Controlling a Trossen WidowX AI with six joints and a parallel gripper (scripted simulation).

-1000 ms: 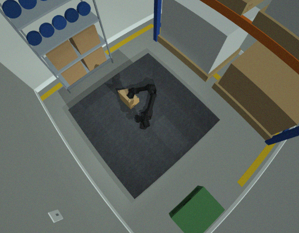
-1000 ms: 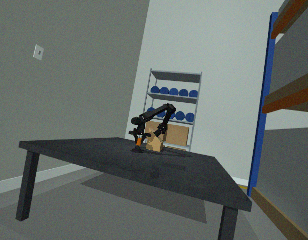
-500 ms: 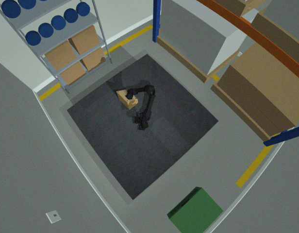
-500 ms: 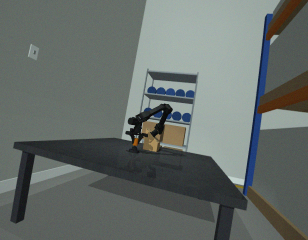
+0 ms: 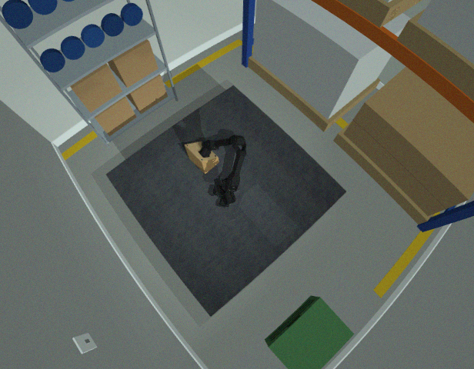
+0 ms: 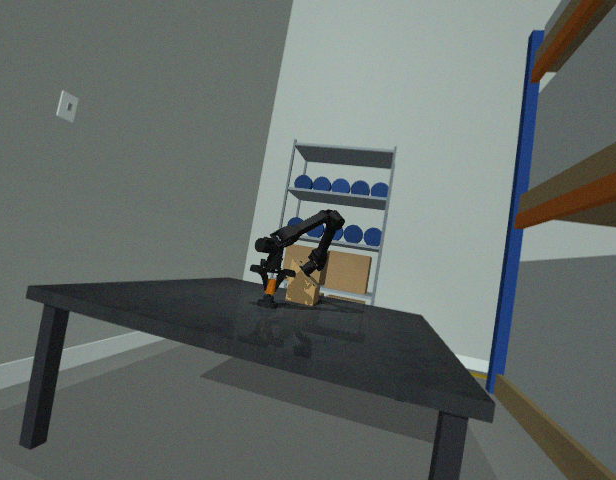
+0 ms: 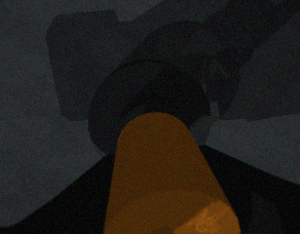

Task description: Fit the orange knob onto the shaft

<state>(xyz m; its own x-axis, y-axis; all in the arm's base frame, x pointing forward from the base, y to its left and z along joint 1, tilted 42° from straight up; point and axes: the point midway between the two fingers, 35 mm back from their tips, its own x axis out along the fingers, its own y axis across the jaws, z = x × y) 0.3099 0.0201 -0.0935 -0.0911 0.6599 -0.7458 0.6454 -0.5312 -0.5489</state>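
My gripper tip is now 3 cm above the dark round pedestal. From my gripper tip the other things lie so: orange knob (2 cm above).
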